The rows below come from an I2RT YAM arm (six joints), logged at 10 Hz.
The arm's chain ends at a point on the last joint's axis. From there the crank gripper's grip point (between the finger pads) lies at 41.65 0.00 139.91 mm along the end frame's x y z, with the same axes.
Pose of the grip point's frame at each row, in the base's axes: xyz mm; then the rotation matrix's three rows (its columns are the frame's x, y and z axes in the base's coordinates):
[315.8 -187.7 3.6], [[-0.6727 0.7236 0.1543], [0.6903 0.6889 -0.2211], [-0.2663 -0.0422 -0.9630]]
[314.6 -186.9 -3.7], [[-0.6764 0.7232 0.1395], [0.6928 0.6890 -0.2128], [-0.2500 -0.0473 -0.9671]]
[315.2 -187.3 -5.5], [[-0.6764 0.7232 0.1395], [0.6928 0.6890 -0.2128], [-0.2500 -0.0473 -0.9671]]
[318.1 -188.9 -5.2], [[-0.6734 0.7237 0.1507], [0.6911 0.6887 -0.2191], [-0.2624 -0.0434 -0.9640]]
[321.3 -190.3 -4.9], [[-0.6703 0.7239 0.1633], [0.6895 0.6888 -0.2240], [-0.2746 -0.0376 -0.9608]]
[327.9 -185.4 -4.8], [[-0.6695 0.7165 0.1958], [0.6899 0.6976 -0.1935], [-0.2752 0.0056 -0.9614]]
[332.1 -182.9 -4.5], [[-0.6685 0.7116 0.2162], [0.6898 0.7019 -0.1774], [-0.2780 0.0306 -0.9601]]
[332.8 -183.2 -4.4], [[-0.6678 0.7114 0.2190], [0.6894 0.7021 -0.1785], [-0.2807 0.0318 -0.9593]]
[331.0 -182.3 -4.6], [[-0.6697 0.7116 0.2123], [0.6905 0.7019 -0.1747], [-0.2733 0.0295 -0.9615]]
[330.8 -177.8 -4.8], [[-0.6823 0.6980 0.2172], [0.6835 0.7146 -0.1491], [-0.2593 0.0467 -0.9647]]
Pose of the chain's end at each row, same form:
[322.2 -185.5 149.4], [[-0.6727 0.7236 0.1543], [0.6903 0.6889 -0.2211], [-0.2663 -0.0422 -0.9630]]
[323.3 -186.0 142.0], [[-0.6764 0.7232 0.1395], [0.6928 0.6890 -0.2128], [-0.2500 -0.0473 -0.9671]]
[323.9 -186.4 140.2], [[-0.6764 0.7232 0.1395], [0.6928 0.6890 -0.2128], [-0.2500 -0.0473 -0.9671]]
[325.1 -187.0 140.6], [[-0.6734 0.7237 0.1507], [0.6911 0.6887 -0.2191], [-0.2624 -0.0434 -0.9640]]
[326.4 -187.7 141.0], [[-0.6703 0.7239 0.1633], [0.6895 0.6888 -0.2240], [-0.2746 -0.0376 -0.9608]]
[328.4 -187.1 141.2], [[-0.6695 0.7165 0.1958], [0.6899 0.6976 -0.1935], [-0.2752 0.0056 -0.9614]]
[329.7 -186.8 141.4], [[-0.6685 0.7116 0.2162], [0.6898 0.7019 -0.1774], [-0.2780 0.0306 -0.9601]]
[330.0 -186.9 141.5], [[-0.6678 0.7114 0.2190], [0.6894 0.7021 -0.1785], [-0.2807 0.0318 -0.9593]]
[329.2 -186.6 141.3], [[-0.6697 0.7116 0.2123], [0.6905 0.7019 -0.1747], [-0.2733 0.0295 -0.9615]]
[328.8 -185.4 141.0], [[-0.6823 0.6980 0.2172], [0.6835 0.7146 -0.1491], [-0.2593 0.0467 -0.9647]]

